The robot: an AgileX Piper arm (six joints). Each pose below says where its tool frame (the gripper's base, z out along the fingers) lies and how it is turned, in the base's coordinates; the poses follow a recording.
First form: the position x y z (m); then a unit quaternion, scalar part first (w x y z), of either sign.
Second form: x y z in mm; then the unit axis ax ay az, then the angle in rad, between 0 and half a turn. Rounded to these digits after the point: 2 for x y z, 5 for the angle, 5 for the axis.
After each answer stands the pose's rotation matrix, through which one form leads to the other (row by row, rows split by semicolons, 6 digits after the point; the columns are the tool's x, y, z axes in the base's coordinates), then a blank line. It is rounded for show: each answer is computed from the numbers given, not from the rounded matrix.
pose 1, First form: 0.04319, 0.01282, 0.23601, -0.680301, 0.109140, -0.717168, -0.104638
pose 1, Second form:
43.19, 12.82, 236.01, -0.14891, 0.97849, 0.14277, 1.64525
-0.050558 -0.298914 0.952940; -0.014173 0.954279 0.298582; -0.998621 0.001590 -0.052483

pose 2, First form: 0.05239, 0.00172, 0.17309, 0.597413, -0.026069, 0.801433, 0.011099
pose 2, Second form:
52.39, 1.72, 173.09, -0.03251, 0.99938, 0.01384, 1.86105
-0.284836 -0.055046 0.956994; -0.028524 0.998394 0.048938; -0.958152 -0.013358 -0.285949

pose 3, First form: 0.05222, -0.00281, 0.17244, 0.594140, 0.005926, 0.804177, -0.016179
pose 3, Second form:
52.22, -2.81, 172.44, 0.00737, 0.99977, -0.02011, 1.86920
-0.293925 0.028756 0.955396; -0.009694 0.999406 -0.033063; -0.955779 -0.018980 -0.293472

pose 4, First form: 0.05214, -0.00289, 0.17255, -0.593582, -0.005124, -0.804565, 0.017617
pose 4, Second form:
52.14, -2.89, 172.55, 0.00637, 0.99974, -0.02189, 1.87059
-0.295269 0.029159 0.954969; -0.012669 0.999327 -0.034431; -0.955330 -0.022265 -0.294701

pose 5, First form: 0.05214, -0.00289, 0.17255, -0.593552, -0.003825, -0.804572, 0.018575
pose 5, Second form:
52.14, -2.89, 172.55, 0.00475, 0.99972, -0.02308, 1.87066
-0.295363 0.028205 0.954969; -0.015895 0.999281 -0.034431; -0.955253 -0.025349 -0.294702

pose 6, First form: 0.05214, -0.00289, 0.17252, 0.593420, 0.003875, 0.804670, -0.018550
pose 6, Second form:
52.14, -2.89, 172.52, 0.00481, 0.99972, -0.02305, 1.87099
-0.295676 0.028252 0.954871; -0.015780 0.999282 -0.034452; -0.955158 -0.025254 -0.295017

